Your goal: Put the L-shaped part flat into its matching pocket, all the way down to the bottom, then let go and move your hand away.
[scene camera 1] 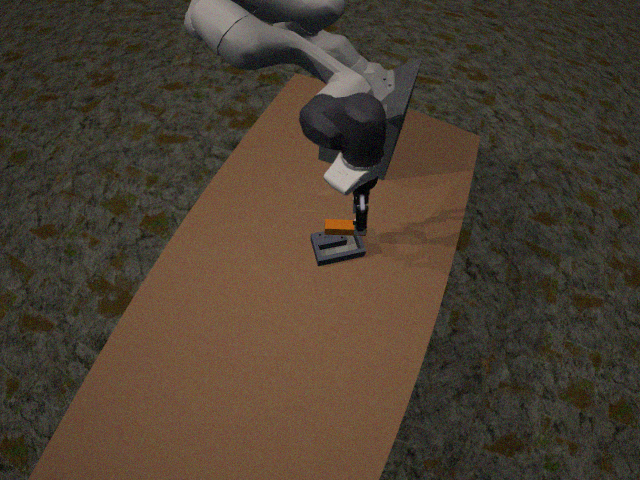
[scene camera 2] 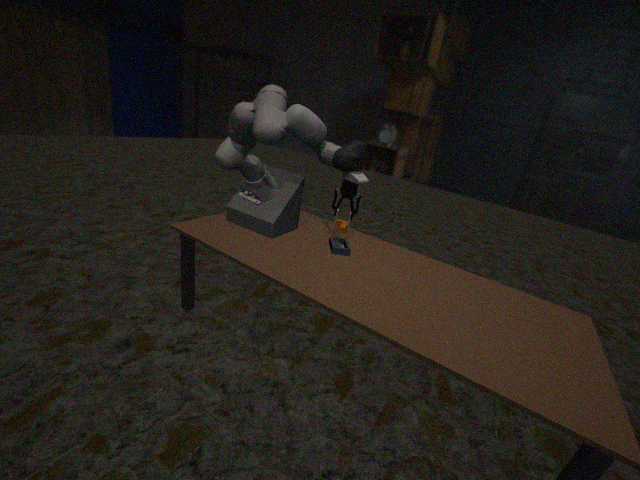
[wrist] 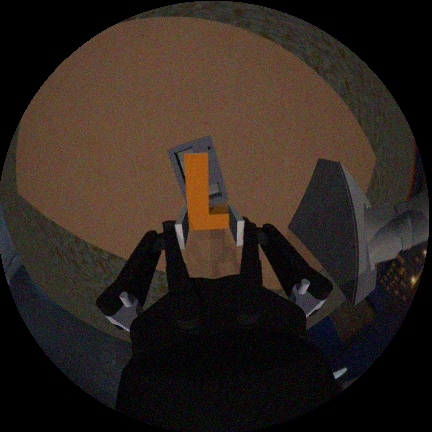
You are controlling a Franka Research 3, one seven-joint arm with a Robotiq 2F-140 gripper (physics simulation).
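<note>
The orange L-shaped part (scene camera 1: 339,226) (scene camera 2: 341,225) (wrist: 197,192) is held level in the air by its short-leg end. My gripper (scene camera 1: 361,230) (scene camera 2: 342,220) (wrist: 207,214) is shut on it, one finger pad on each side. The grey pocket block (scene camera 1: 341,255) (scene camera 2: 340,252) (wrist: 221,173) stands on the table below the part, with a gap between them in scene camera 2. In the wrist view the part covers much of the block, and the block is turned a little relative to the part's long leg. Parts of the pocket floor show beside the part.
The brown table (scene camera 1: 258,335) (scene camera 2: 439,310) (wrist: 110,110) carries the block. The arm's grey wedge-shaped base (scene camera 1: 402,90) (scene camera 2: 281,217) (wrist: 325,215) stands behind the gripper in scene camera 1 and at the right in the wrist view. The table's long edges lie on both sides.
</note>
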